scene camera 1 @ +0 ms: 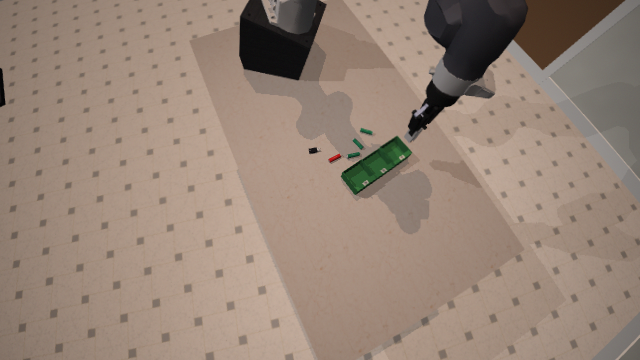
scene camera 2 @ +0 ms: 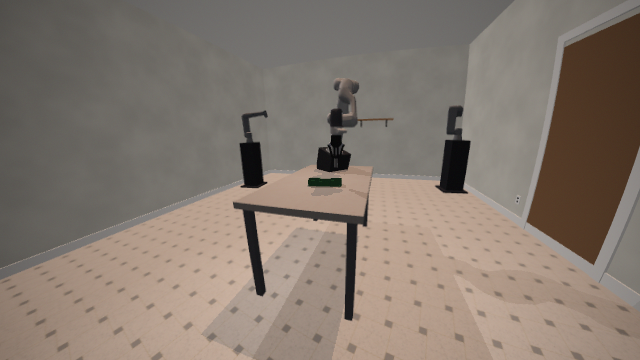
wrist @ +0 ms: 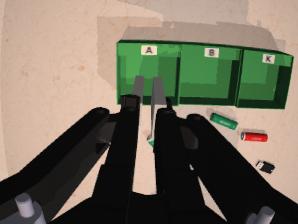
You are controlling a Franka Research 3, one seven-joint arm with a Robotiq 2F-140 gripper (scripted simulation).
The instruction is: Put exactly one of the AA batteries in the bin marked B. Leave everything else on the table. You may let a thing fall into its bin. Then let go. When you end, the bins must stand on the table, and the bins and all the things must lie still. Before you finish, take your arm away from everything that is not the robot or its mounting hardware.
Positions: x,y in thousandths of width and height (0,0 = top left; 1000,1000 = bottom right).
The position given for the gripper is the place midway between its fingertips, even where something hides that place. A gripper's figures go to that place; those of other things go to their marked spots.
Scene:
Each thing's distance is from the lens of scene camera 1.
gripper (scene camera 1: 640,385): 0.78 m
green bin (scene camera 1: 560,490): 0.82 m

